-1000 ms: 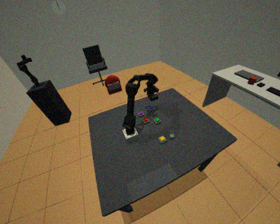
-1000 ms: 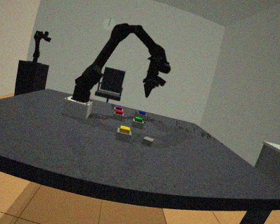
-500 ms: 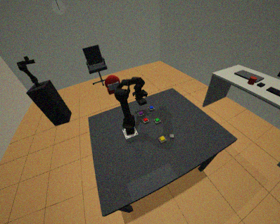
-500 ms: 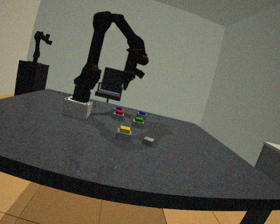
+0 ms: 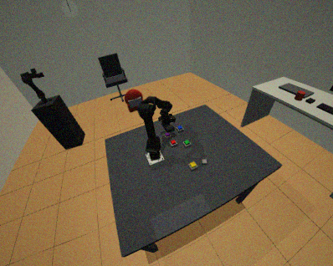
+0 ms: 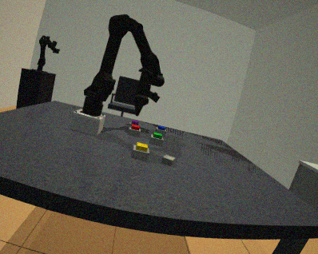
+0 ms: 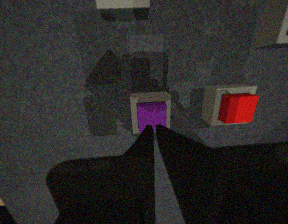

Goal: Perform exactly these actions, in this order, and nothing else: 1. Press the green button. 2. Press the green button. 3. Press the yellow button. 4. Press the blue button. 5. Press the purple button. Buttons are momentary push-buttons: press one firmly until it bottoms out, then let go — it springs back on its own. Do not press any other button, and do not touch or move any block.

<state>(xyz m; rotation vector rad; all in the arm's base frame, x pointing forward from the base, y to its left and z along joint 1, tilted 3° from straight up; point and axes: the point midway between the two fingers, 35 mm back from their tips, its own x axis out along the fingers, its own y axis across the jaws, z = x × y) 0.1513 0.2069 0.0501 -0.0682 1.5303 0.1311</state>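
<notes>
Right now the purple button is 30 mm below my gripper tip. Also, from my gripper tip: green button 150 mm to the right, 110 mm ahead, 30 mm below; blue button 130 mm ahead, 40 mm to the left, 30 mm below; red button 100 mm to the right, 30 mm below, 20 mm ahead.
</notes>
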